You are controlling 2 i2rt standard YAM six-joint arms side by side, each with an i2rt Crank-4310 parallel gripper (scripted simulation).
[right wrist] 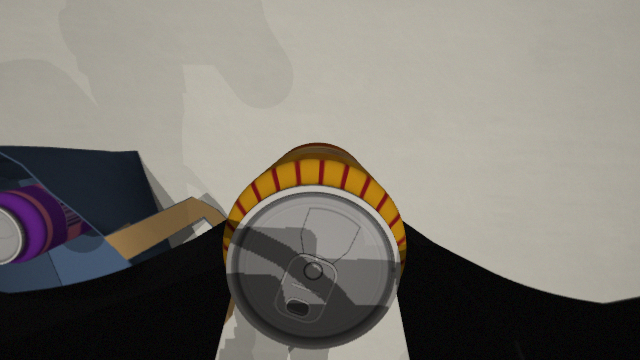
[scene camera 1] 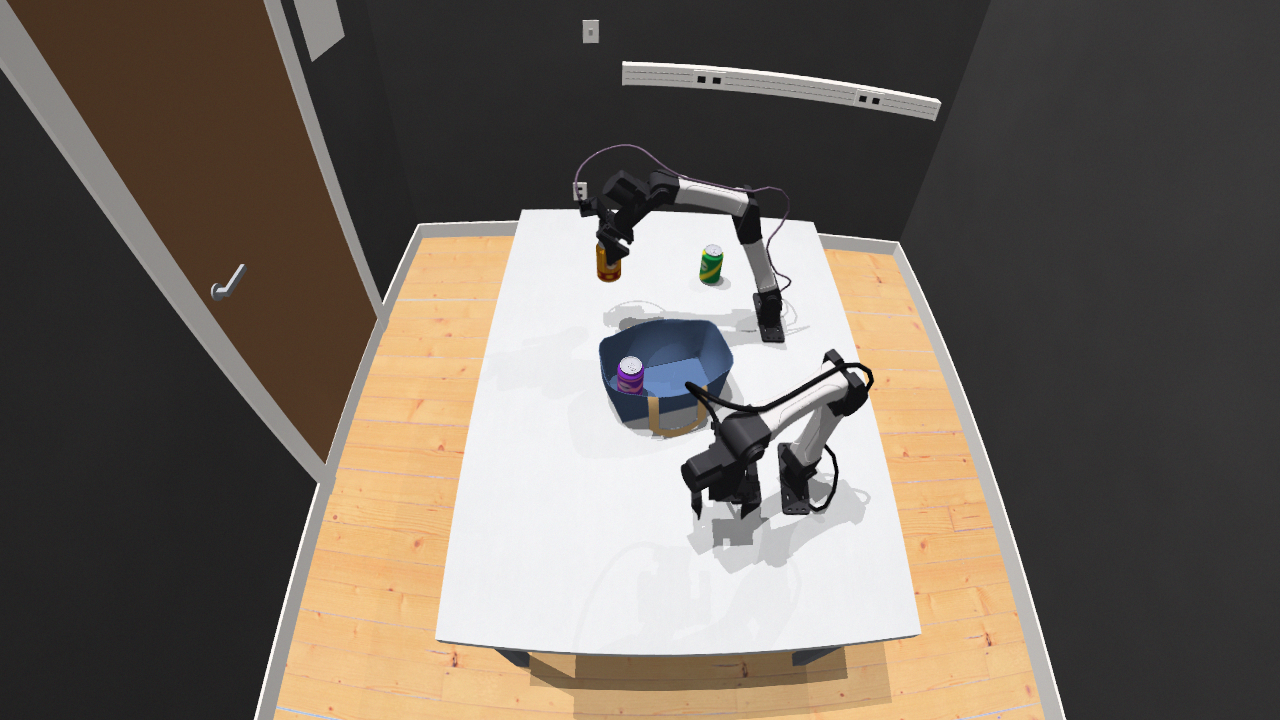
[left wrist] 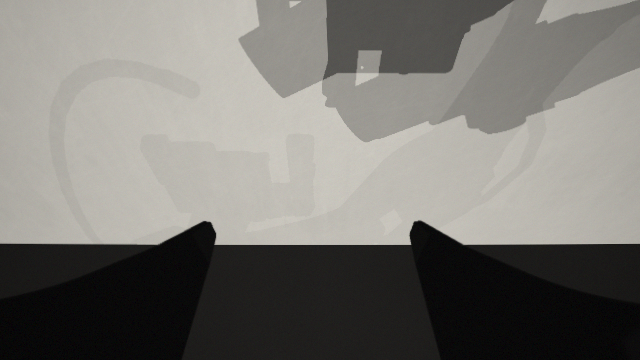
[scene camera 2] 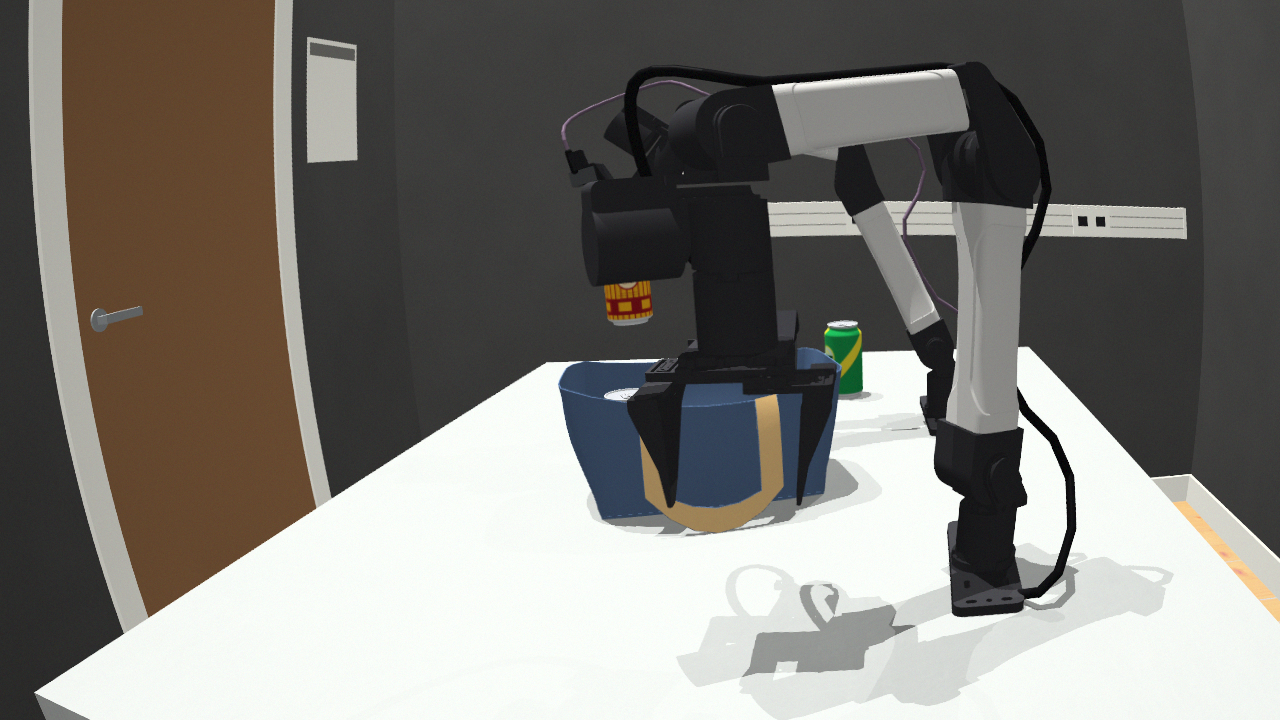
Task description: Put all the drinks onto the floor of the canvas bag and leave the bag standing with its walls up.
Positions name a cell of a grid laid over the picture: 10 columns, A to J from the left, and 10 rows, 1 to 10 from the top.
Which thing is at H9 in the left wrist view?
My left gripper.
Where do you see a blue canvas bag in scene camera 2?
F7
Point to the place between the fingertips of my left gripper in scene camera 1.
F8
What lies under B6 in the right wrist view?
A blue canvas bag.
